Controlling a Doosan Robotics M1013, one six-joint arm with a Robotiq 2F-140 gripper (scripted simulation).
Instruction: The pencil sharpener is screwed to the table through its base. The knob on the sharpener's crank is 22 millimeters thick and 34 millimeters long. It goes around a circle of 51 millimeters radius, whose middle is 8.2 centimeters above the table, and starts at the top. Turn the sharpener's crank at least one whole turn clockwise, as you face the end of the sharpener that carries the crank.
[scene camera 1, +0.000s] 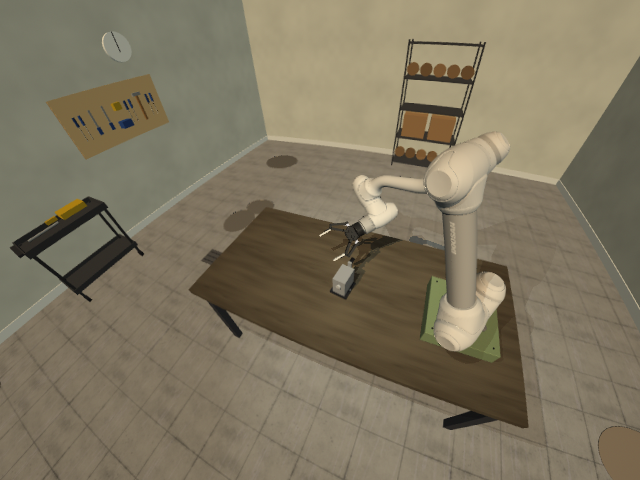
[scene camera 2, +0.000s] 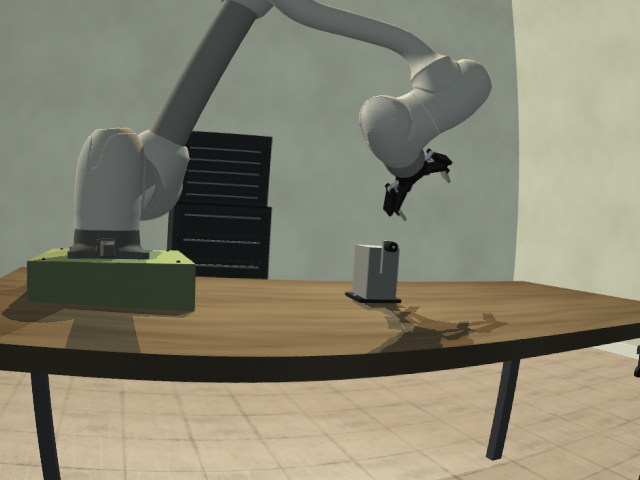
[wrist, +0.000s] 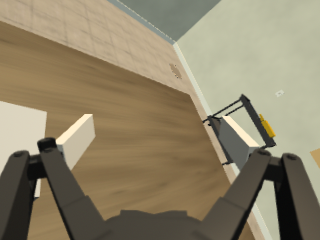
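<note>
A pencil sharpener (scene camera 2: 370, 286) is what I see here, and with it my own gripper (scene camera 2: 424, 197). The wrist view shows me my gripper (wrist: 157, 126) as well.
</note>
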